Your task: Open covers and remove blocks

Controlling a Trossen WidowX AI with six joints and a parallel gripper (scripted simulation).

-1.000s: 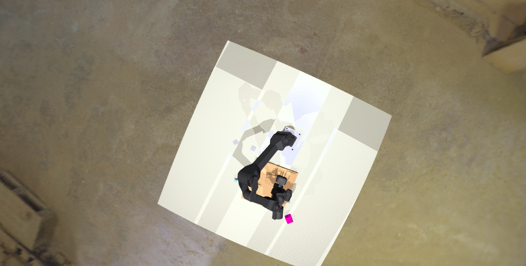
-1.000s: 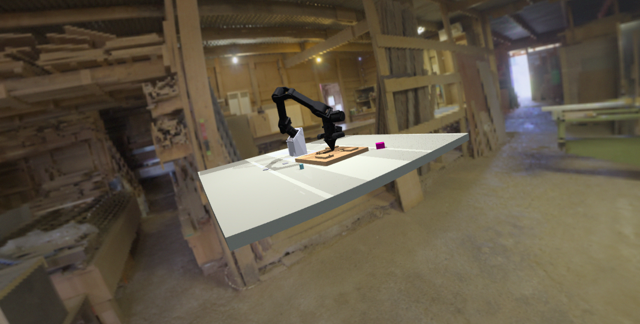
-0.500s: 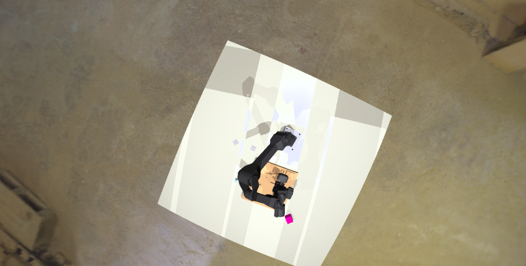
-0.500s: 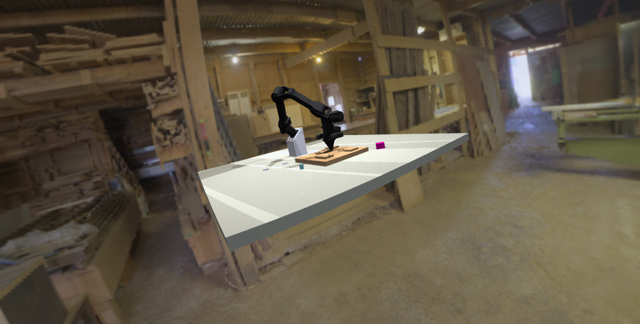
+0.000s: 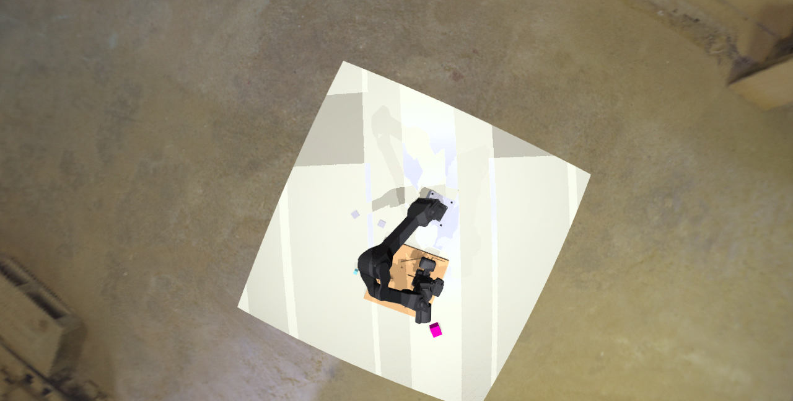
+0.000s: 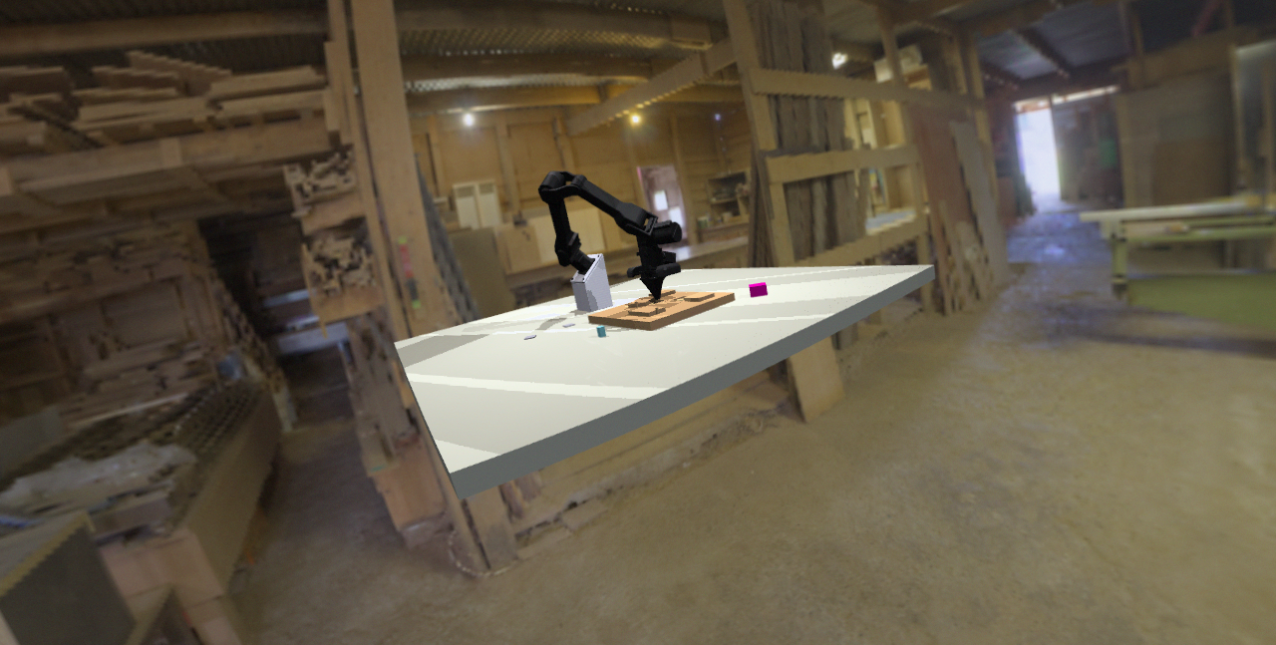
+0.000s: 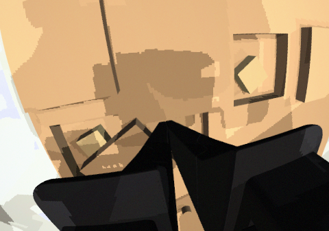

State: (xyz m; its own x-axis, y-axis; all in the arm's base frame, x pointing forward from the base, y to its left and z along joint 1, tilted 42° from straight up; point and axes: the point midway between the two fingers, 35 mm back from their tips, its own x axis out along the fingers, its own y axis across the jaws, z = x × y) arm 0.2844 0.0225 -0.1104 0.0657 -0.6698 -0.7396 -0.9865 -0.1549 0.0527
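My gripper tip is 5 cm short of the tan wooden puzzle board and 3 cm to the left of it. From my gripper tip the other things lie so: teal block (14 cm ahead, 24 cm to the right, 1 cm below); then magenta block (21 cm ahead, 20 cm to the left, 1 cm below).
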